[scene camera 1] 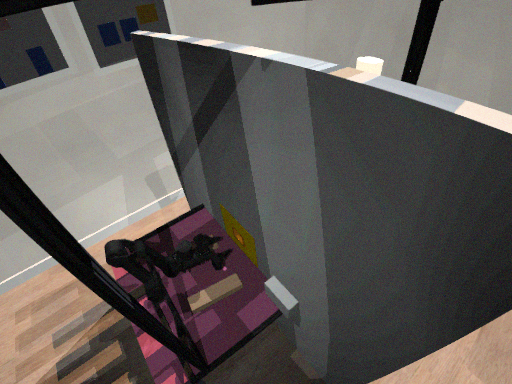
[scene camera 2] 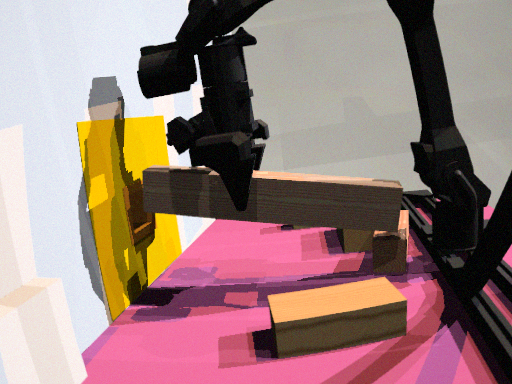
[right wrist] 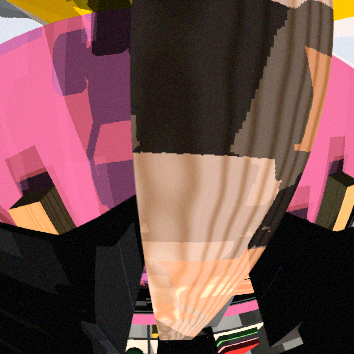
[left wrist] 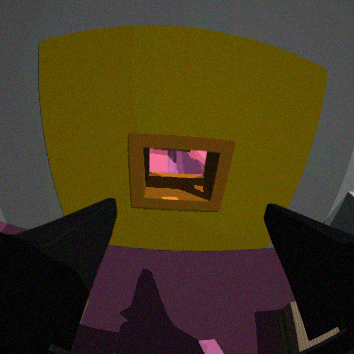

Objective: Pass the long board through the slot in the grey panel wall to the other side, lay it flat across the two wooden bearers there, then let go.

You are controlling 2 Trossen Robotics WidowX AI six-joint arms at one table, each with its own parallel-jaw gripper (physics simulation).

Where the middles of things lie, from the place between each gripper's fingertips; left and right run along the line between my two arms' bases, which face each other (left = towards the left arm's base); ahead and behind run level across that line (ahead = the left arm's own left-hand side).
Now: the orange-framed slot [scene camera 2: 140,223] 100 mm to the right of my left hand and 20 mm below it. From my left hand the other things lie so: grey block [scene camera 2: 45,338] (320 mm behind, 90 mm to the right, 80 mm below).
My right hand is 17 cm to the right of the orange-framed slot and 1 cm below it. The rest, counted from my right hand: grey block (32 cm behind, 18 cm to the left, 5 cm below).
